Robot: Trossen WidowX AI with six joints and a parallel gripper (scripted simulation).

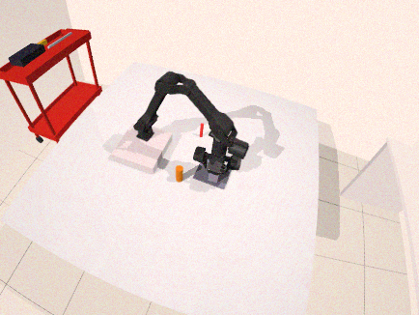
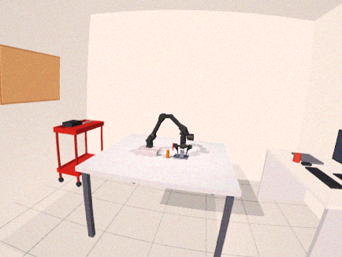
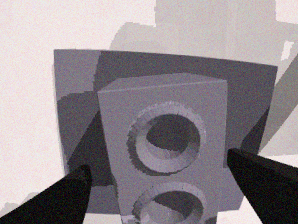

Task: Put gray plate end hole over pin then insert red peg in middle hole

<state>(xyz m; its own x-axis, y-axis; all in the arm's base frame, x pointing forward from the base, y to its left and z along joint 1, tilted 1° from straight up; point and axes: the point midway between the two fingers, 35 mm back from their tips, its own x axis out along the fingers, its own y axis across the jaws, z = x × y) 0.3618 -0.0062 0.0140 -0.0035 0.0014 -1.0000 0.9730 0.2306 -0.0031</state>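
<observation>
Right now my gripper tip is 2 cm below the gray plate. From my gripper tip the other things lie so: orange cylinder: 12 cm behind, 10 cm to the right, 1 cm above; then red peg: 16 cm to the left, 15 cm behind, 1 cm above; then dark base: 2 cm below, 1 cm to the left, 1 cm behind.
</observation>
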